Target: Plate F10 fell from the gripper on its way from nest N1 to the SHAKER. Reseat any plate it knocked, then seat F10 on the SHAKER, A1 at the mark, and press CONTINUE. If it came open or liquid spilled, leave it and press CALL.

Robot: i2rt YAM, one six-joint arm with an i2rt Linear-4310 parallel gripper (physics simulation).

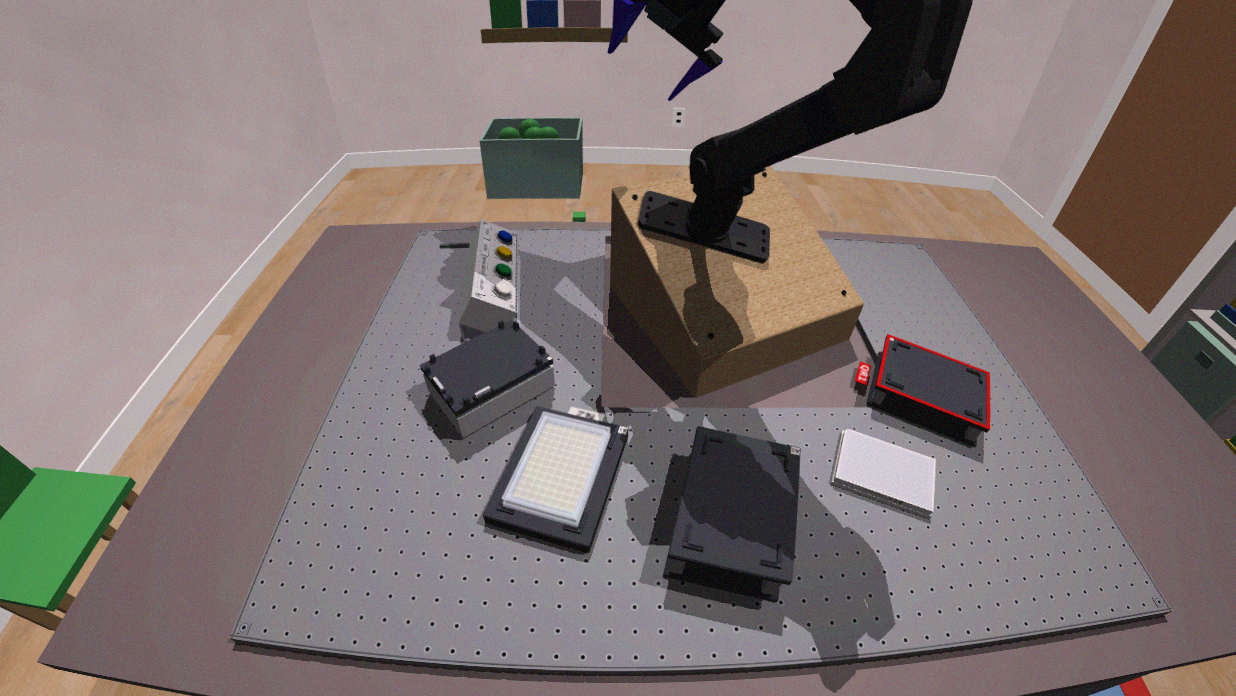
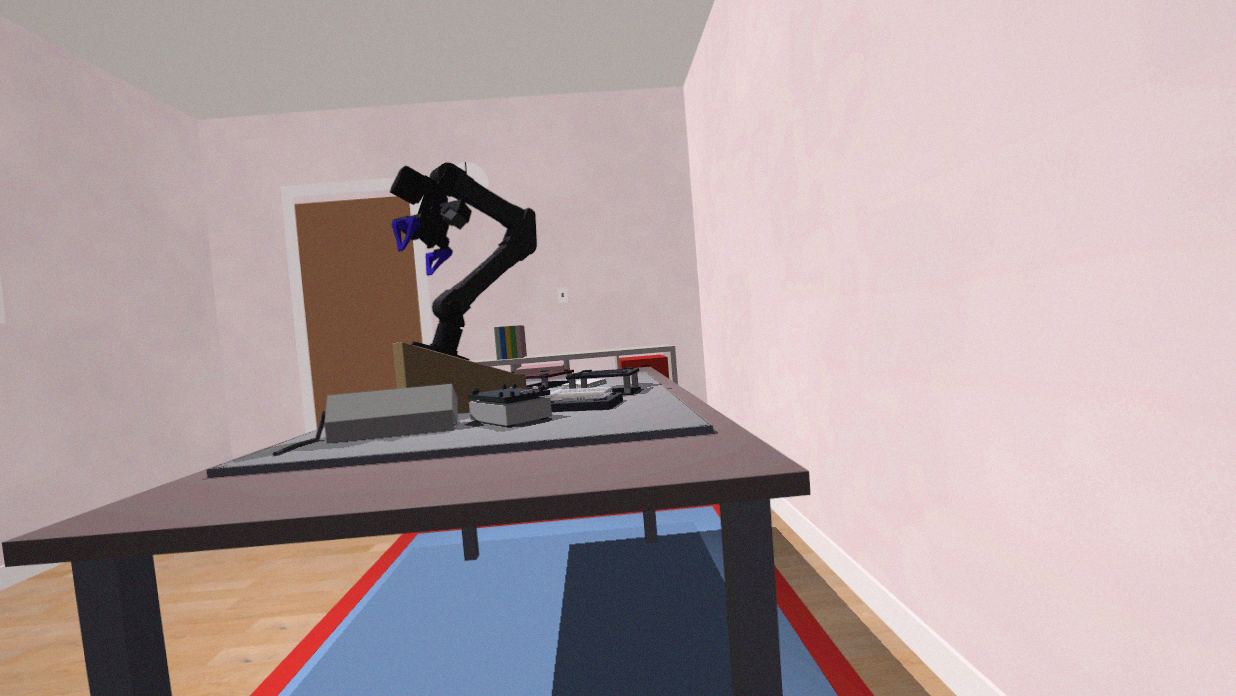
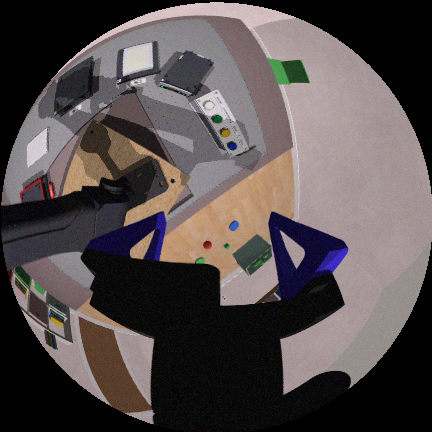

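Where they show: gripper, between the fingertips: (image 1: 639, 75) (image 2: 415, 263) (image 3: 216, 216); arm's base, origin of its link: (image 1: 705, 228) (image 2: 442, 354) (image 3: 121, 195).
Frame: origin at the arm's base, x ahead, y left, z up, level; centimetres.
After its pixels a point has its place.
My gripper (image 1: 640, 75) @[z 21.7, x 1.1, y -10.7 cm] (image 2: 415, 261) @[z 21.7, x 1.1, y -10.7 cm] (image 3: 216, 216) @[z 21.7, x 1.1, y -10.7 cm] is open and empty, high above the table. A white plate (image 1: 886, 471) @[z -11.8, x 30.8, y 26.3 cm] (image 3: 38, 146) lies flat on the pegboard beside the red-edged nest; no spill shows around it, and its label and A1 corner cannot be read. A plate with cream wells (image 1: 557, 466) @[z -9.8, x 38.3, y -12.7 cm] (image 3: 138, 60) @[z -9.8, x 35.1, y -12.9 cm] sits in a low black nest (image 1: 501, 516) @[z -11.4, x 44.8, y -17.3 cm]. A raised black nest (image 1: 739, 501) @[z -7.8, x 40.2, y 7.2 cm] (image 3: 75, 85) is empty. The grey box with a dark clamped top (image 1: 486, 367) @[z -7.7, x 27.2, y -24.9 cm] (image 2: 510, 410) @[z -10.2, x 29.3, y -33.0 cm] (image 3: 187, 72) @[z -7.8, x 24.9, y -24.7 cm], apparently the shaker, bears no plate. The button box (image 1: 478, 289) @[z -5.2, x 15.1, y -30.5 cm] (image 3: 221, 122) @[z -6.2, x 6.9, y -30.0 cm] has white, green, yellow and blue buttons.
The red-edged nest (image 1: 934, 380) @[z -9.2, x 15.9, y 35.3 cm] (image 3: 34, 192) @[z -9.2, x 17.1, y 31.5 cm] with a red QR1 tag (image 1: 863, 373) @[z -13.1, x 12.5, y 26.4 cm] is empty. The arm stands on a wooden wedge block (image 1: 778, 293) @[z -4.9, x 7.1, y 11.7 cm] at the back middle. A bin (image 1: 531, 164) of green balls stands on the floor behind the table.
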